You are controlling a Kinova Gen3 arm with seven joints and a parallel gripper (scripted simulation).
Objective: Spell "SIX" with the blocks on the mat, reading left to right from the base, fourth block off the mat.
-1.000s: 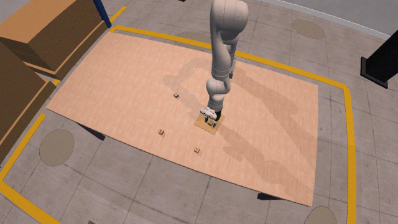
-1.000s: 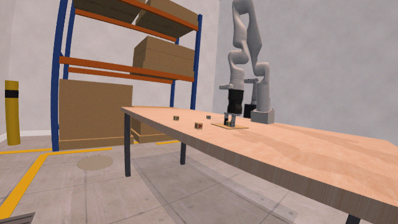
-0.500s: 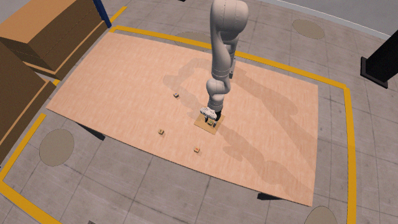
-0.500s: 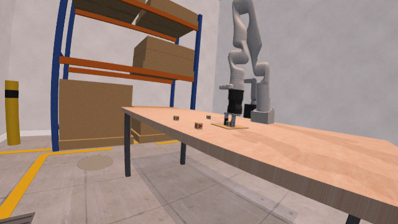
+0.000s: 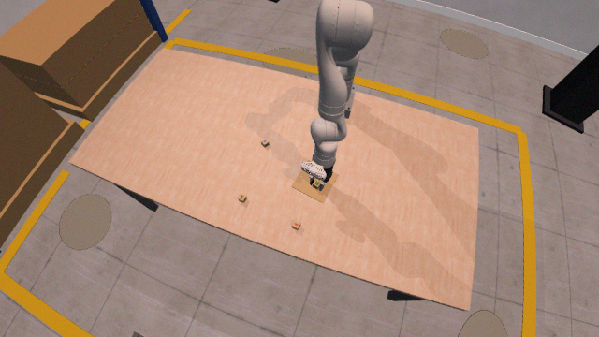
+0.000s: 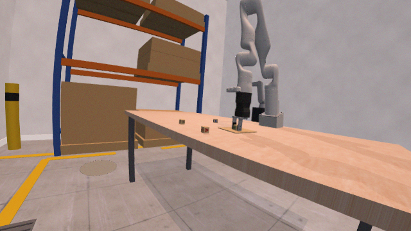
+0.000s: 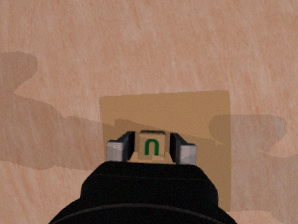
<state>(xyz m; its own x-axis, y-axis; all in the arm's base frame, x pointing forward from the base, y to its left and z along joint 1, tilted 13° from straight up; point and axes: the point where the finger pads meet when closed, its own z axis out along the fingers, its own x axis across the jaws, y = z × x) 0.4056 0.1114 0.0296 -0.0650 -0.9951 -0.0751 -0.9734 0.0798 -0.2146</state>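
Now: the tan mat 20 mm behind my hand, 20 mm to the right of it and 20 mm below it. Also, from my hand: block: 180 mm ahead, 20 mm to the left, 10 mm below.
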